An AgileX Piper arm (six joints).
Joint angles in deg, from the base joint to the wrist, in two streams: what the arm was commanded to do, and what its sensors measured. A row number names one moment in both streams.
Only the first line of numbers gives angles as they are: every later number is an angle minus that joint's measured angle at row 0.
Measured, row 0:
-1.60, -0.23, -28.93, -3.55, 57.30, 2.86
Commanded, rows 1 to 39:
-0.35, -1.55, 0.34, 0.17, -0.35, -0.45
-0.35, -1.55, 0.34, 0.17, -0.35, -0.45
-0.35, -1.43, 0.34, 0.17, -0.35, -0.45
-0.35, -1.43, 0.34, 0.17, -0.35, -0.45
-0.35, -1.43, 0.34, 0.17, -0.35, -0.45
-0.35, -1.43, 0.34, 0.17, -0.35, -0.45
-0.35, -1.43, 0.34, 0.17, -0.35, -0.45
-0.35, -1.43, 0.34, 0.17, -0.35, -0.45
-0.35, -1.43, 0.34, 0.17, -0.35, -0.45
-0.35, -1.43, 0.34, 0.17, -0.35, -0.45
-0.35, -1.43, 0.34, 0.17, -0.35, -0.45
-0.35, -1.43, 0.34, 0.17, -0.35, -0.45
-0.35, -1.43, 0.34, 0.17, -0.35, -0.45
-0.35, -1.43, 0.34, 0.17, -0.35, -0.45
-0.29, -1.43, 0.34, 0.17, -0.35, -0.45
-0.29, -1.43, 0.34, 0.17, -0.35, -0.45
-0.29, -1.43, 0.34, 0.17, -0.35, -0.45
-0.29, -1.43, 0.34, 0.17, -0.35, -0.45
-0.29, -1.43, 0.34, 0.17, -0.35, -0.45
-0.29, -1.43, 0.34, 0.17, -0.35, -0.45
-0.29, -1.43, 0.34, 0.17, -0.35, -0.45
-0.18, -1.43, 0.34, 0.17, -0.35, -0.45
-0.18, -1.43, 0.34, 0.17, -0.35, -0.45
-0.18, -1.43, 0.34, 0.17, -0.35, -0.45
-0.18, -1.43, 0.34, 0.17, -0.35, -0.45
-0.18, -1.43, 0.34, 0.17, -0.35, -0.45
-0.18, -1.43, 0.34, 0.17, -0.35, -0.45
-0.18, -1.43, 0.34, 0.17, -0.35, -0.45
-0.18, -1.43, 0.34, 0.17, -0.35, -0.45
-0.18, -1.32, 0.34, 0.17, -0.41, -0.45
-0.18, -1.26, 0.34, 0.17, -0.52, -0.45
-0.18, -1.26, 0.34, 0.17, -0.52, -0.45
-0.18, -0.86, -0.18, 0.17, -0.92, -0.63
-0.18, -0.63, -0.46, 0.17, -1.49, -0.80
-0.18, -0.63, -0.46, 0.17, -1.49, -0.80
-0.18, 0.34, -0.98, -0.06, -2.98, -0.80
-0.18, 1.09, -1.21, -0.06, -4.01, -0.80
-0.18, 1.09, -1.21, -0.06, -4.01, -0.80
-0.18, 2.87, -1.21, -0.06, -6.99, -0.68
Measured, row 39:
0.00, 0.80, -0.69, 0.00, -2.81, 0.00
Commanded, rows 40 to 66:
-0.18, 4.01, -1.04, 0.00, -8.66, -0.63
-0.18, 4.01, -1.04, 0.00, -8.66, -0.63
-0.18, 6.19, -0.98, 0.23, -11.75, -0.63
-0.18, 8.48, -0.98, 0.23, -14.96, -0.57
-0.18, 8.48, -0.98, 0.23, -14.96, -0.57
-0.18, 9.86, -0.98, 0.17, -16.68, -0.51
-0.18, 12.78, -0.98, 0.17, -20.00, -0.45
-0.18, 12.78, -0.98, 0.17, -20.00, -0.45
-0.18, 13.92, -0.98, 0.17, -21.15, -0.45
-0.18, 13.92, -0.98, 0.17, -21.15, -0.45
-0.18, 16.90, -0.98, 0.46, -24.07, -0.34
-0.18, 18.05, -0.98, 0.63, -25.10, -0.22
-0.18, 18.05, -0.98, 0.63, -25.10, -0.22
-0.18, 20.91, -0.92, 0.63, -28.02, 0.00
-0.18, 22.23, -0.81, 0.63, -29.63, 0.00
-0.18, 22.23, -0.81, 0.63, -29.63, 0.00
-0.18, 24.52, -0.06, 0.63, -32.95, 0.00
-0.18, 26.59, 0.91, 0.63, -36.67, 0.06
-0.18, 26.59, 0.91, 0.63, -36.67, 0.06
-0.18, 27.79, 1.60, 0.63, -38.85, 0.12
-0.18, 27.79, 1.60, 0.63, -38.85, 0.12
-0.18, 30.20, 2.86, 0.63, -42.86, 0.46
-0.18, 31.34, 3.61, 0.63, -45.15, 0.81
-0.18, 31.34, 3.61, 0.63, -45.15, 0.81
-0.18, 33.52, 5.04, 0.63, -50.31, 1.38
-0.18, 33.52, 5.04, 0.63, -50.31, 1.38
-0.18, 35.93, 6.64, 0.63, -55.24, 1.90
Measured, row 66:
0.00, 33.29, 4.98, 0.80, -47.96, 0.69
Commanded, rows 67 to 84:
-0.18, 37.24, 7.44, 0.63, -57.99, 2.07
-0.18, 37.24, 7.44, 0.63, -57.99, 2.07
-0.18, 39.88, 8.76, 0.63, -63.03, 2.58
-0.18, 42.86, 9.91, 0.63, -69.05, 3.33
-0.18, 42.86, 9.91, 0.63, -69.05, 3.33
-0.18, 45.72, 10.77, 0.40, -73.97, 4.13
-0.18, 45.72, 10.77, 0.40, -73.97, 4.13
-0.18, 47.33, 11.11, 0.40, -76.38, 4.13
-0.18, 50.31, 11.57, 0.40, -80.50, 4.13
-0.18, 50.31, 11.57, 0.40, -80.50, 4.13
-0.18, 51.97, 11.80, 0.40, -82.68, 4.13
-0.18, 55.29, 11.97, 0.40, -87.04, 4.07
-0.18, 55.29, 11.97, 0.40, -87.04, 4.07
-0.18, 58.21, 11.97, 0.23, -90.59, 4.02
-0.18, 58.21, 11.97, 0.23, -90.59, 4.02
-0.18, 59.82, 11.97, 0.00, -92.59, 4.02
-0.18, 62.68, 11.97, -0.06, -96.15, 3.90
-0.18, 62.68, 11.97, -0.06, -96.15, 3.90
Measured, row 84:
0.00, 59.82, 11.97, 0.74, -89.90, 3.50
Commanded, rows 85 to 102:
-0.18, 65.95, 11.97, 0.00, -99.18, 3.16
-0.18, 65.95, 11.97, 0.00, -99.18, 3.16
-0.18, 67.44, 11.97, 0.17, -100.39, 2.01
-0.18, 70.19, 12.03, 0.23, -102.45, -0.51
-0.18, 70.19, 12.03, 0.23, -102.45, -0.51
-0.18, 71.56, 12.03, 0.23, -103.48, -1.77
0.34, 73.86, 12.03, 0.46, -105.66, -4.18
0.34, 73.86, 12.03, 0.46, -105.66, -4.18
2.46, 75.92, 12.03, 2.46, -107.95, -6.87
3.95, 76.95, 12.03, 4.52, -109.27, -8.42
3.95, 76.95, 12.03, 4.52, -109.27, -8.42
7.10, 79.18, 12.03, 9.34, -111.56, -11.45
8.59, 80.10, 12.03, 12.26, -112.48, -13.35
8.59, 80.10, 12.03, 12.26, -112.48, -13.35
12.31, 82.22, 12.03, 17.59, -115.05, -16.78
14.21, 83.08, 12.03, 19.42, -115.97, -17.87
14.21, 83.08, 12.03, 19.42, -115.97, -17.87
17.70, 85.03, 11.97, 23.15, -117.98, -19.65
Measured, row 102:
13.69, 83.19, 11.86, 17.53, -114.19, -16.10
